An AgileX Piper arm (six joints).
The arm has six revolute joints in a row. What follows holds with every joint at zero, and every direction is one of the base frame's.
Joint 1 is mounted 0.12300 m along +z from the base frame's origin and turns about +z.
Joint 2 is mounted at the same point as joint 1 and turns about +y.
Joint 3 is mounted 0.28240 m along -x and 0.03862 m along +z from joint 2 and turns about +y.
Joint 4 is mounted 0.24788 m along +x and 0.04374 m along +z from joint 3 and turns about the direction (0.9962, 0, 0.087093).
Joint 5 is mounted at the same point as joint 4 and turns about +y.
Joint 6 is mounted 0.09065 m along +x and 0.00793 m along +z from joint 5 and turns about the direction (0.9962, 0, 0.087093).
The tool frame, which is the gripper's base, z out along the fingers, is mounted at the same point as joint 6; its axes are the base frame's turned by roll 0.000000, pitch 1.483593 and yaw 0.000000 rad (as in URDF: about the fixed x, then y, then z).
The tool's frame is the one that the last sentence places.
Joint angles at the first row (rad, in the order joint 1, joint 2, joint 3, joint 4, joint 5, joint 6):
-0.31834 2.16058 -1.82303 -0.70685 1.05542 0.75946
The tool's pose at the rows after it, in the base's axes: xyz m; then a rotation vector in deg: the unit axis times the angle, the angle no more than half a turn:
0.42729 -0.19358 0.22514 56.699 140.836 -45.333
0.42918 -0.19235 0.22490 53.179 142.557 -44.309
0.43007 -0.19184 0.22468 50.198 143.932 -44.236
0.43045 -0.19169 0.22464 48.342 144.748 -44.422
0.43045 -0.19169 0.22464 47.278 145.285 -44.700
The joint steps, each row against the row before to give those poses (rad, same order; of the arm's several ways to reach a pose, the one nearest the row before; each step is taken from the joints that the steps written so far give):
-0.00002 -0.00001 0.00001 0.01845 -0.00667 -0.04145
0.00002 0.00000 -0.00171 0.02051 -0.01729 -0.05467
-0.00001 0.00000 0.00001 0.00812 -0.00925 -0.04334
0.00001 0.00001 -0.00003 0.00233 -0.00399 -0.02616
-0.00001 0.00000 0.00000 0.00001 0.00000 -0.01544

